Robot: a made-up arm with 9 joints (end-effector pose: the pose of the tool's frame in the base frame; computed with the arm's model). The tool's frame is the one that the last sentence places. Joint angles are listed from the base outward.
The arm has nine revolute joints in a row. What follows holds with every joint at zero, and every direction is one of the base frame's. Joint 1 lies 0.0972 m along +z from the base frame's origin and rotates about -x. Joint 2 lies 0.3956 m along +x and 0.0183 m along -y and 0.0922 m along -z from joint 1 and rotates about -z. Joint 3 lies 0.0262 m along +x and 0.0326 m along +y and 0.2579 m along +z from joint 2 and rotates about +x. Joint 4 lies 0.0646 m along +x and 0.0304 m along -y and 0.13 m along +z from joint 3 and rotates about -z. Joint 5 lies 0.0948 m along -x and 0.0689 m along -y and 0.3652 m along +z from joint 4 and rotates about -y. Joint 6 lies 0.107 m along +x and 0.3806 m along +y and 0.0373 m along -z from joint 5 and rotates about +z. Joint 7 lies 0.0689 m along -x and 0.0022 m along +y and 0.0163 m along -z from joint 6 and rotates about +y. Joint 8 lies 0.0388 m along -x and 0.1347 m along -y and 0.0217 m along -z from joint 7 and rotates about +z. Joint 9 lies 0.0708 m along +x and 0.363 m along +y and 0.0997 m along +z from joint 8 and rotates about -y. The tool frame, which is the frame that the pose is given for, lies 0.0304 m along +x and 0.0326 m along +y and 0.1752 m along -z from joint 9; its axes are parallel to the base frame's.
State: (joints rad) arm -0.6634 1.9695 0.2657 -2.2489 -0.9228 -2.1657 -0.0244 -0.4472 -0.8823
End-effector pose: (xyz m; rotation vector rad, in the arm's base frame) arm 0.2741 -0.1464 0.3879 0.3846 1.0903 -2.2815
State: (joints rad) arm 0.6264 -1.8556 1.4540 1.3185 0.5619 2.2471 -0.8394 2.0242 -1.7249
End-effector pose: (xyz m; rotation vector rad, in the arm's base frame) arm 0.8666 0.3613 -0.5212 -0.5263 -1.2937 2.4941
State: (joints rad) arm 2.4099 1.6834 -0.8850 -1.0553 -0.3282 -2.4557 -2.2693 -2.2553 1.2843
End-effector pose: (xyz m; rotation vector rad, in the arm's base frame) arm 1.0593 -0.2881 -0.6015 -0.4601 0.1353 -1.9676
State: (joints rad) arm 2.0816 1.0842 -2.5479 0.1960 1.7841 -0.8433 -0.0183 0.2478 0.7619
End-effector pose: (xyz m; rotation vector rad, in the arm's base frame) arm 0.5311 -0.6695 0.5467 1.9662 -1.0458 -1.7822
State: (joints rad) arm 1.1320 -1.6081 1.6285 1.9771 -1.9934 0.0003 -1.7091 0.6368 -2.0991
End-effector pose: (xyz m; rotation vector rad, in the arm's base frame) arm 1.0639 0.5975 -0.3768 -0.6232 -2.1721 1.0088
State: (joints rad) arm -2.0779 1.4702 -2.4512 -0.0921 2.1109 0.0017 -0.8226 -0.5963 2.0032
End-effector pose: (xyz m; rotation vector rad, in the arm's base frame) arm 0.4379 0.1447 0.6251 -0.9482 2.3320 1.5879
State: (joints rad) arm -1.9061 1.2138 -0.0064 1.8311 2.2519 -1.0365 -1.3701 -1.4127 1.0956
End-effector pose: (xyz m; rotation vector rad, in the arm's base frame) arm 0.6948 -0.2224 -0.2406 1.5913 2.2399 0.1536
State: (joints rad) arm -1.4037 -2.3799 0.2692 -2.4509 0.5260 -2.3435 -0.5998 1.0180 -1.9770
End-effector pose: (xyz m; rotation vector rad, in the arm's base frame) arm 1.1330 -0.6304 0.0375 -1.5326 -1.3840 1.5453
